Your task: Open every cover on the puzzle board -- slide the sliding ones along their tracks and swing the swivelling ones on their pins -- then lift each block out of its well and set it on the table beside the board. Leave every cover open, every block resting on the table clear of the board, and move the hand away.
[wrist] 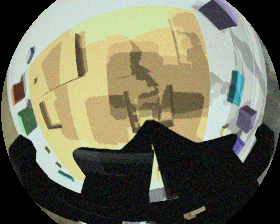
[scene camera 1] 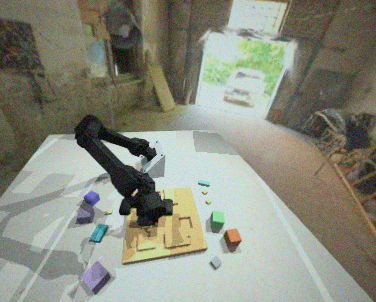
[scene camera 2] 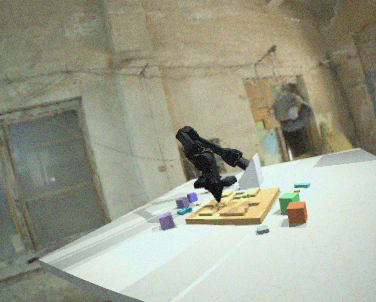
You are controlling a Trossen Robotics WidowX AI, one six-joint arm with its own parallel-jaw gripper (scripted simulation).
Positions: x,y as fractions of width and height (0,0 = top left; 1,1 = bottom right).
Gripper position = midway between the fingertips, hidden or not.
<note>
The gripper (scene camera 2: 0.58,0.67) is shut, with nothing in its grasp. Also in view: a tan puzzle board (scene camera 1: 0.49,0.72).
The gripper shows as well in the wrist view (wrist: 0.53,0.55). The tan puzzle board is seen too in the wrist view (wrist: 0.34,0.49).
</note>
